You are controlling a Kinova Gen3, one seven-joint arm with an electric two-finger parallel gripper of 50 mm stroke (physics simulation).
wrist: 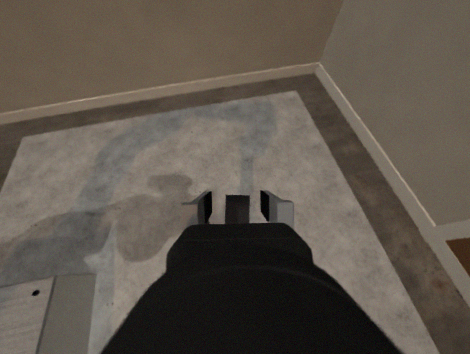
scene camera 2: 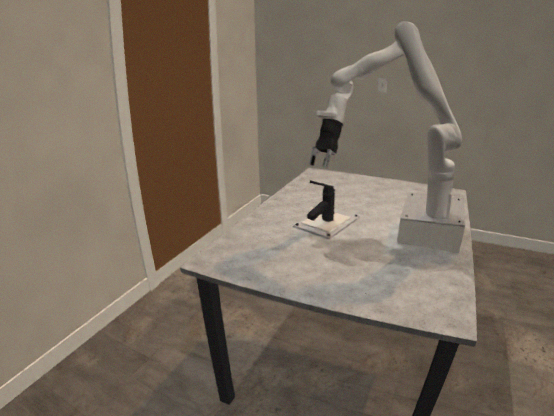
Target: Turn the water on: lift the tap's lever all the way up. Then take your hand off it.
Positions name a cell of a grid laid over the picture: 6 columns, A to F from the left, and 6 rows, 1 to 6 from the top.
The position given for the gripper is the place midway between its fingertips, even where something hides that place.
Observation:
In view: the gripper (scene camera 2: D3) and a black tap (scene camera 2: D4).
The gripper shows as well in the wrist view (wrist: D4).

